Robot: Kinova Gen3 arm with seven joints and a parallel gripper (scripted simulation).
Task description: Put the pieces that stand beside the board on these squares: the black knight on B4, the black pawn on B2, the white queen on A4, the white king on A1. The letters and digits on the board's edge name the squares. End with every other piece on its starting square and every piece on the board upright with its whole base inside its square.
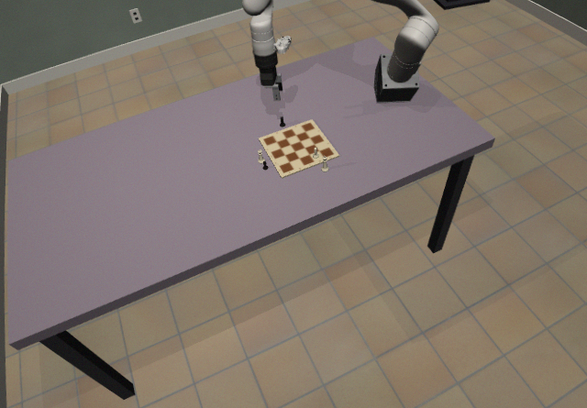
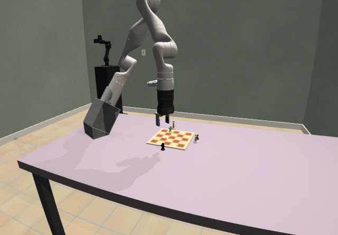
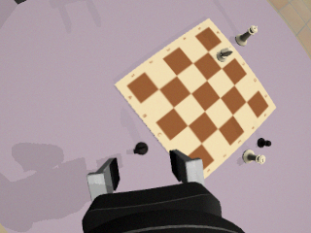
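Right now my hand is 14 cm above the black knight. Round my hand: black pawn: 11 cm ahead, 20 cm to the left, 14 cm below; then chessboard: 2 cm behind, 14 cm to the left, 15 cm below.
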